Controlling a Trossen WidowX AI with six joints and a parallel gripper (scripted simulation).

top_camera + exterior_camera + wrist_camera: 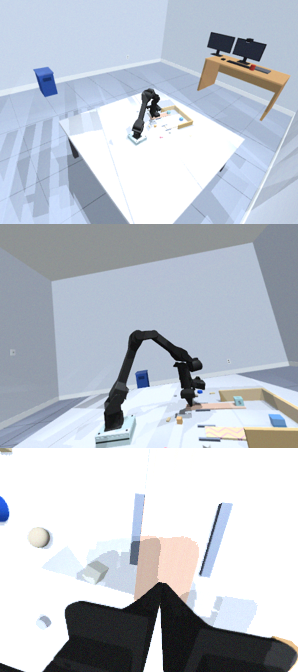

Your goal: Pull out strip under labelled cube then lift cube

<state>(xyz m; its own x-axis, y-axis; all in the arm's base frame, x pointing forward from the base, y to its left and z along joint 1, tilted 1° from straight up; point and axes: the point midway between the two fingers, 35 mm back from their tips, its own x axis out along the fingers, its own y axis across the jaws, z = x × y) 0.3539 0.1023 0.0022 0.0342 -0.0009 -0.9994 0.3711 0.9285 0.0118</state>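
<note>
The labelled teal cube is 190 mm ahead of my gripper tip, 80 mm to the right of it and 20 mm above it. Round my gripper tip: orange cube 100 mm behind, 110 mm to the right.
</note>
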